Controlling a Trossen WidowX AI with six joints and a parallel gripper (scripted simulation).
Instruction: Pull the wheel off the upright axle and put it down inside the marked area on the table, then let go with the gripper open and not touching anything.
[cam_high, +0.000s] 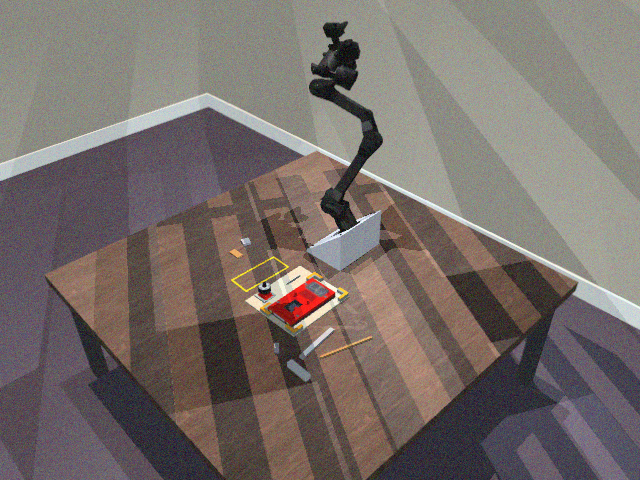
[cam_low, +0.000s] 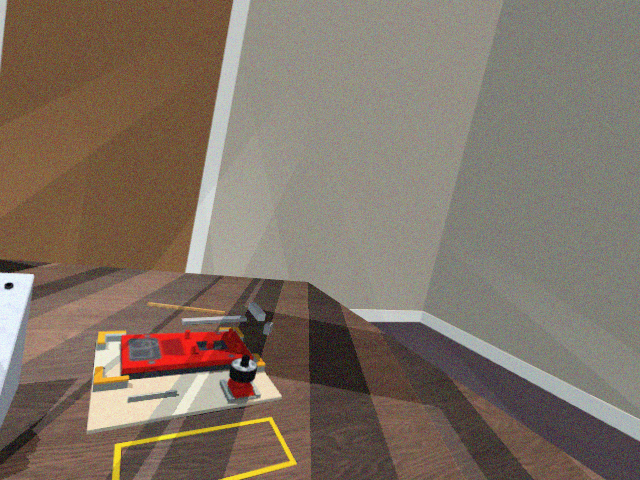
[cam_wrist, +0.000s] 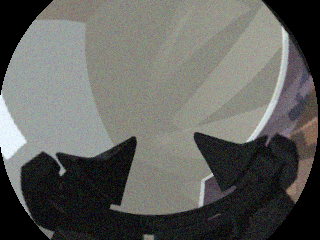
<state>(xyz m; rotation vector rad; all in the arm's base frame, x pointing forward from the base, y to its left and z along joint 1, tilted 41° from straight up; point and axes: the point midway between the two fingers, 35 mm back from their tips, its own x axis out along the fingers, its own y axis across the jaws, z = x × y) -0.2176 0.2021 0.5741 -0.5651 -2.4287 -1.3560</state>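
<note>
The black-and-grey wheel is 650 mm ahead of my gripper tip, 640 mm below it and 140 mm to the left of it. The rest, counted from my gripper tip: thin wooden stick 670 mm below, 670 mm ahead, 490 mm to the left.
</note>
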